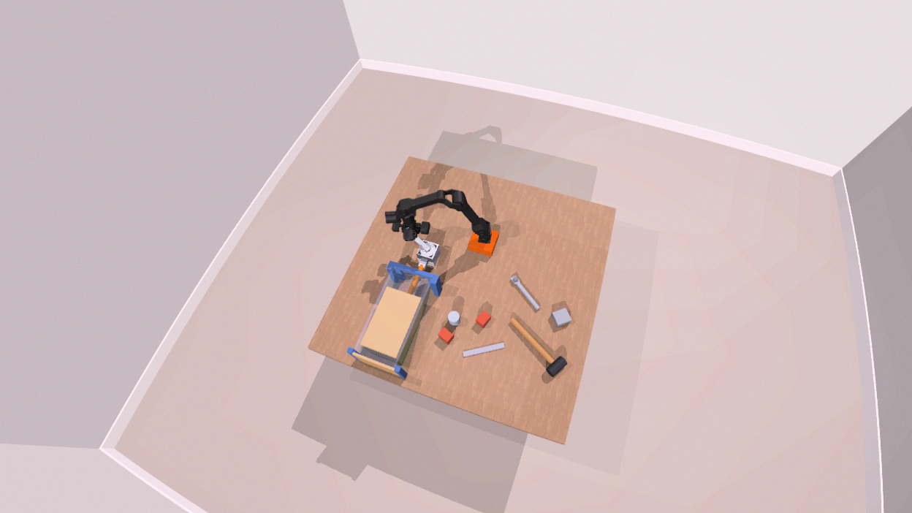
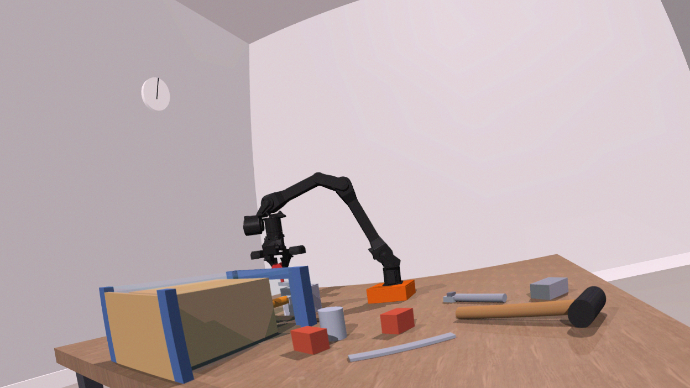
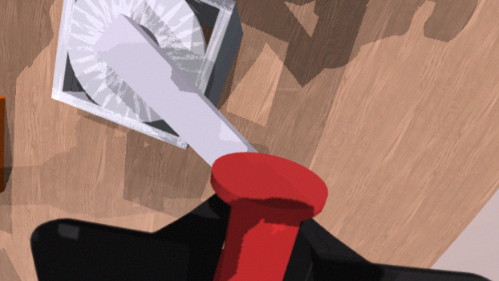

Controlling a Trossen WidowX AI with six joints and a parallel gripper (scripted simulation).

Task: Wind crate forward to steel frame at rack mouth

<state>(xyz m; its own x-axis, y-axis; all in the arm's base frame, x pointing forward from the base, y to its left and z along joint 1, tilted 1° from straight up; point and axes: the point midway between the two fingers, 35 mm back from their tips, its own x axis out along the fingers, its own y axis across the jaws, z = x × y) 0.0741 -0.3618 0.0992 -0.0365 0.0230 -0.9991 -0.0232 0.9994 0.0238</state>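
My gripper tip is 220 mm short of the blue frame bar, 50 mm to the right of it and 10 mm above it. The rest, counted from my gripper tip: grey winch handle 30 mm to the left, 20 mm ahead, 10 mm below; red knob 20 mm above; grey winch 80 mm to the left, 80 mm below, 40 mm ahead.
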